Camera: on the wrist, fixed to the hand. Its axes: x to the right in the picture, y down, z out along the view.
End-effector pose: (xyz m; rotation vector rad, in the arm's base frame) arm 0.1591 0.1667 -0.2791 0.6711 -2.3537 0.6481
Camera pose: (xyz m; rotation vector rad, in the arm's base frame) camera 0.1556 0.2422 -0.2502 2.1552 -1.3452 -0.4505
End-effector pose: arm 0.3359 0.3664 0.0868 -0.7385 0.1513 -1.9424
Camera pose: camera 0.3407 0.3300 0.0148 1.1518 0.4475 2.3529
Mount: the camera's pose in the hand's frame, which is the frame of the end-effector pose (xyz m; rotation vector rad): -0.0014 0.0508 -0.0629 -0.2242 -0.3201 -1.5726
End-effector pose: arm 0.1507 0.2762 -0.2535 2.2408 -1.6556 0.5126
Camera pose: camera 0.0953 0.2910 -0.1965 2.6309 0.3072 -0.4259
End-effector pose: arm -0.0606 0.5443 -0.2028 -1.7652 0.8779 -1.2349
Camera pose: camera -0.1259 0.5094 -0.2353 2.4783 0.7698 1.4284
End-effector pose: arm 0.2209 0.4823 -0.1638 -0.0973 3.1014 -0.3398
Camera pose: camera 0.2176 0.5455 -0.1134 -2.2169 2.0239 0.0660
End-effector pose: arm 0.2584 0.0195 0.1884 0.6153 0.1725 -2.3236
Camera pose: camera 0.3176 0.0013 0.1364 0.1225 -0.6538 2.3270
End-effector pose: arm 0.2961 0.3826 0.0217 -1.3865 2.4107 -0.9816
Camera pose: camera 0.2321 0.4294 0.0375 2.8178 -0.7442 0.4365
